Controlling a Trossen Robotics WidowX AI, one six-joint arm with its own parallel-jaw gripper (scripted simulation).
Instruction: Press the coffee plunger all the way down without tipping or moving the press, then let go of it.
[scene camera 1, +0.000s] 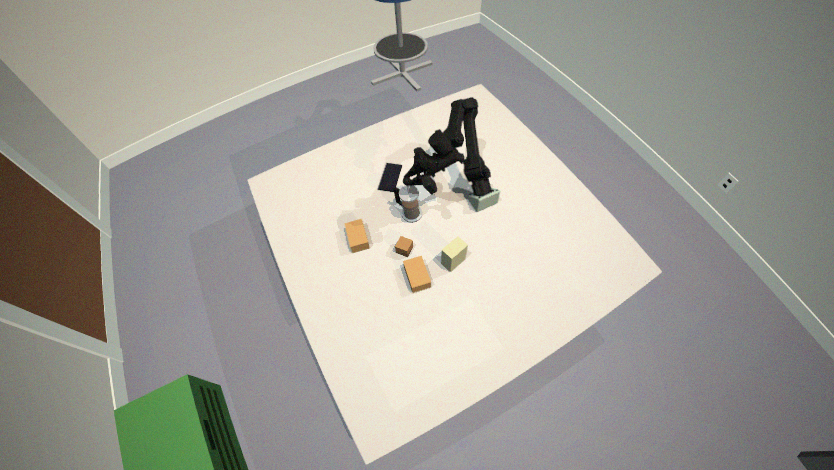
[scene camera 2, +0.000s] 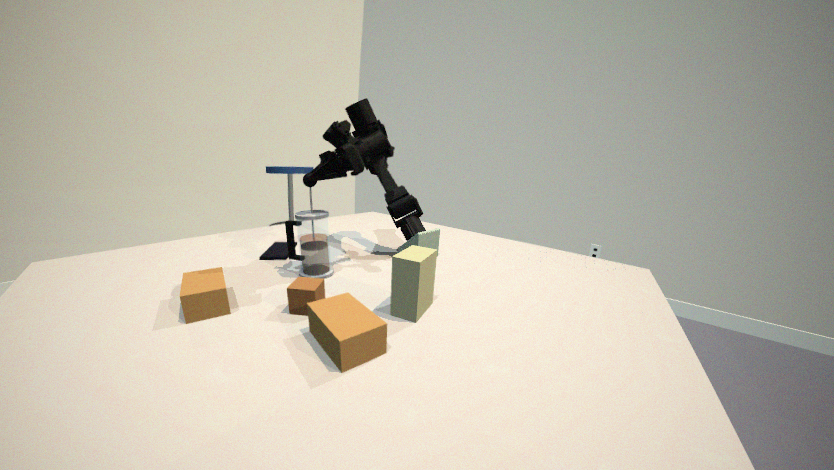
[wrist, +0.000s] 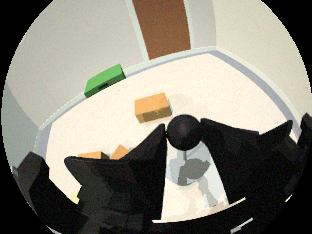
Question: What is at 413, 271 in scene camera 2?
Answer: A pale green box.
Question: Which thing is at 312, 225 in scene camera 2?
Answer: A coffee press.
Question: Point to my gripper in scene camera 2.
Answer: At 306, 179
